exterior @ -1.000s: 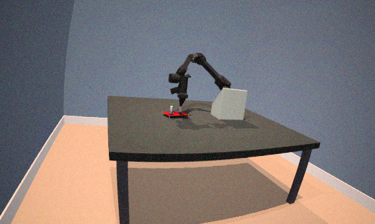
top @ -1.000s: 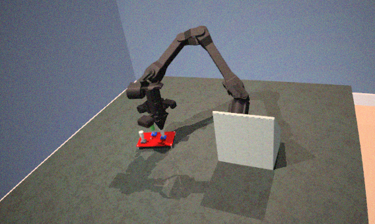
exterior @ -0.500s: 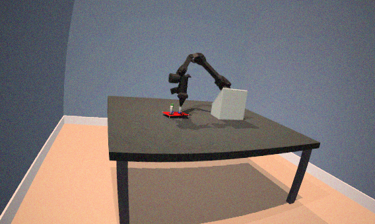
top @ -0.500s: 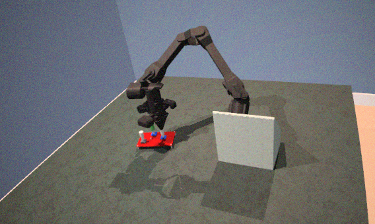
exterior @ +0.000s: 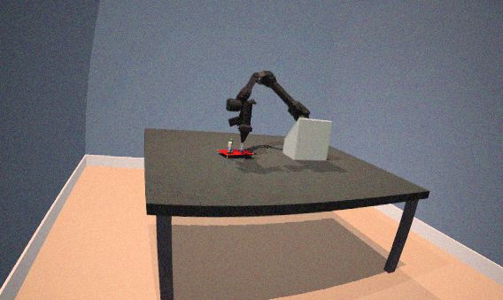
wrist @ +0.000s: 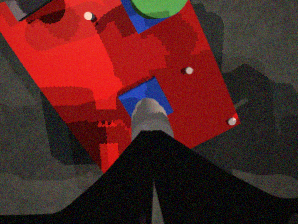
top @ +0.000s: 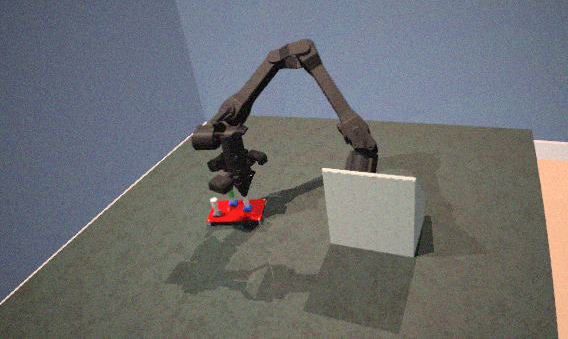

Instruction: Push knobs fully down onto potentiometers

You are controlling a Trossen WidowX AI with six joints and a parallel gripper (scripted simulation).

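My gripper tip is 7 cm short of the grey knob, 5 cm to the right of it and 1 cm above it.
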